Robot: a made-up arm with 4 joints.
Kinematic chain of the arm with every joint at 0, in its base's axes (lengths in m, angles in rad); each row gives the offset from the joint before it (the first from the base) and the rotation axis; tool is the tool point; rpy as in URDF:
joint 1: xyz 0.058 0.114 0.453 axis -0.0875 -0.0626 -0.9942
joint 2: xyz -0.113 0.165 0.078 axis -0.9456 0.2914 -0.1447
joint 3: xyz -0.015 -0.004 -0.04 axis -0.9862 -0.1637 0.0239
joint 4: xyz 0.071 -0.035 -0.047 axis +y
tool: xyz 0 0.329 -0.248 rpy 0.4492 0.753 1.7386
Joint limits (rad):
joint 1: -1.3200..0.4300
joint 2: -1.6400..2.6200
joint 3: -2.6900..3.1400
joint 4: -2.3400..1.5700
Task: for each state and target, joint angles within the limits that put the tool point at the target. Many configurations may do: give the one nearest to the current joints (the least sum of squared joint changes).
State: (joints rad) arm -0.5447 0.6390 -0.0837 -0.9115
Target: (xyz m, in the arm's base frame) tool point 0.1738 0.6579 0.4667
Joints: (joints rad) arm 0.0257 -0.1713 -0.4531 -0.7644
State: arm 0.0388 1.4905 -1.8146 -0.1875
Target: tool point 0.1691 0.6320 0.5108
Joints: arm 0.2040 0.8447 -1.6962 0.1305
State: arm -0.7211 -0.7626 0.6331 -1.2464
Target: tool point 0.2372 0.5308 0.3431
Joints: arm -0.1545 -0.5513 1.0833 -1.2104
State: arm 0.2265 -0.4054 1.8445 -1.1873
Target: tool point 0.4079 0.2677 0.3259
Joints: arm 0.3254 -0.5746 1.6687 -1.3046
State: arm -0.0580 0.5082 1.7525 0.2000
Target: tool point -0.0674 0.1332 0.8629
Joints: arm 0.4300 1.2559 2.3895 0.7042
